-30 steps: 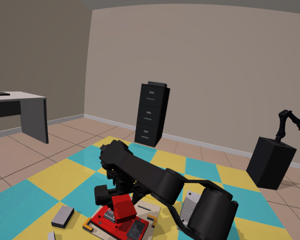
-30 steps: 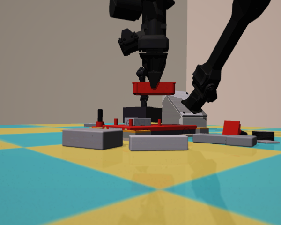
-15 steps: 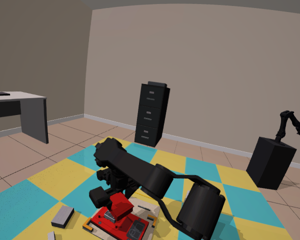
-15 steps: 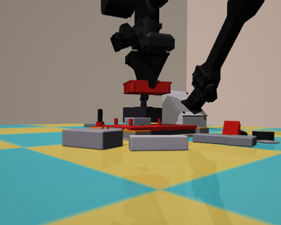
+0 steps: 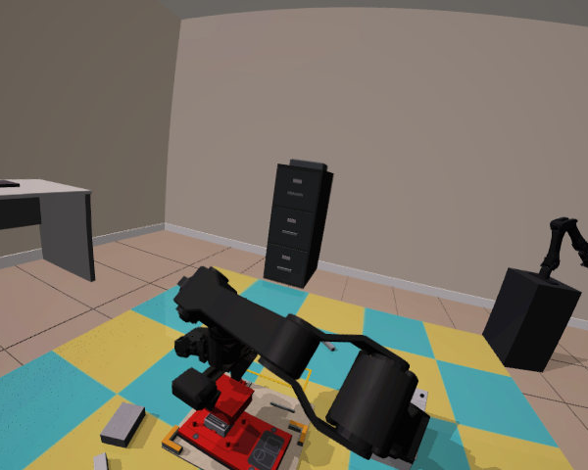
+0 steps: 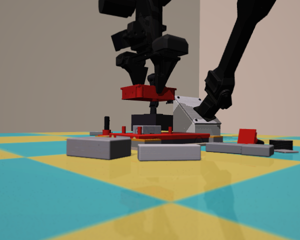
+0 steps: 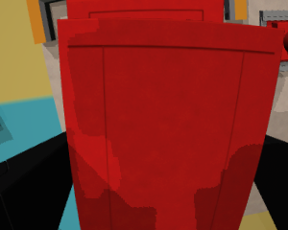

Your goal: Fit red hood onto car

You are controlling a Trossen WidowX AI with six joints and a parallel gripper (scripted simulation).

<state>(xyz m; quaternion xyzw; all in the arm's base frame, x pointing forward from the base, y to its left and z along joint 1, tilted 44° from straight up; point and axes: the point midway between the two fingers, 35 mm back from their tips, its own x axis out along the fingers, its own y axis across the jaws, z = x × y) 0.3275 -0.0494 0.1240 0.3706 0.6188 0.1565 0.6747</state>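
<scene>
The grey engine block lies 1 cm to the left of my gripper tip and 8 cm below it. From my gripper tip the other things lie so: grey cylinder: 19 cm behind, 38 cm to the right, 10 cm below; then red hood: 1 cm above.
</scene>
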